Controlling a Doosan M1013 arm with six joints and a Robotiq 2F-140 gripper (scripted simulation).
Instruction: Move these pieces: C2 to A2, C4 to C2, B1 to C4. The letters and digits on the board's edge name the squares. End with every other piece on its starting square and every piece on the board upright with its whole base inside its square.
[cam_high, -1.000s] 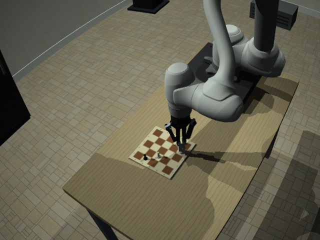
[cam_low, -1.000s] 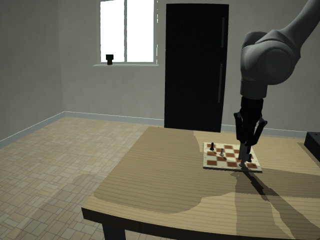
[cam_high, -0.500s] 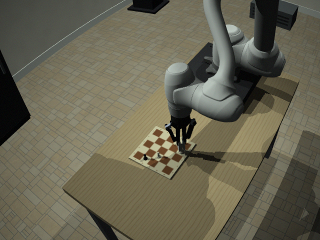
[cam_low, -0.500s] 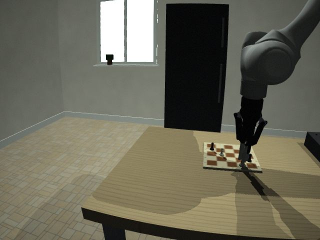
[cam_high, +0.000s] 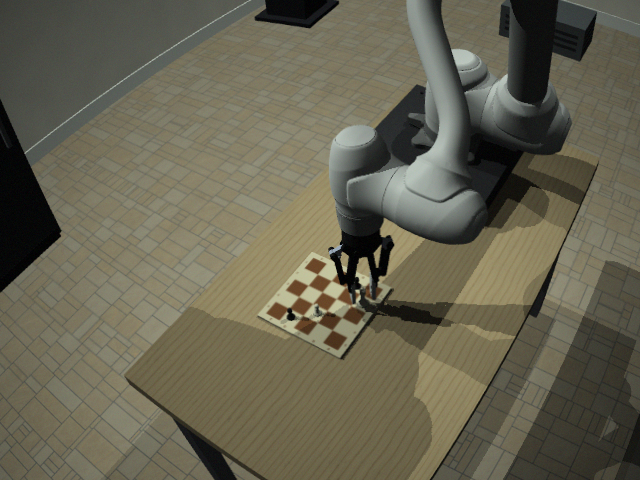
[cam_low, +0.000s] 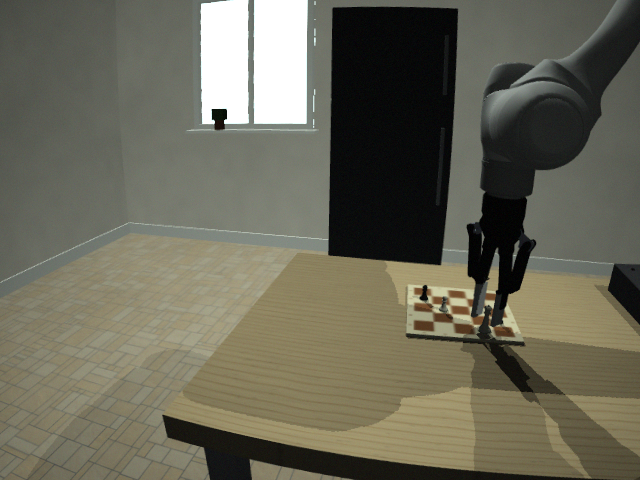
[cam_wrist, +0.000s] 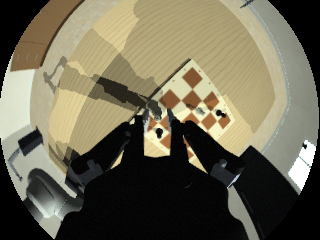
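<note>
My gripper is now 30 mm above the tall white piece. The rest, counted from my hand: small white piece (80 mm to the right, 70 mm ahead, 40 mm below); then small chessboard (80 mm to the right, 60 mm below, 30 mm ahead).
</note>
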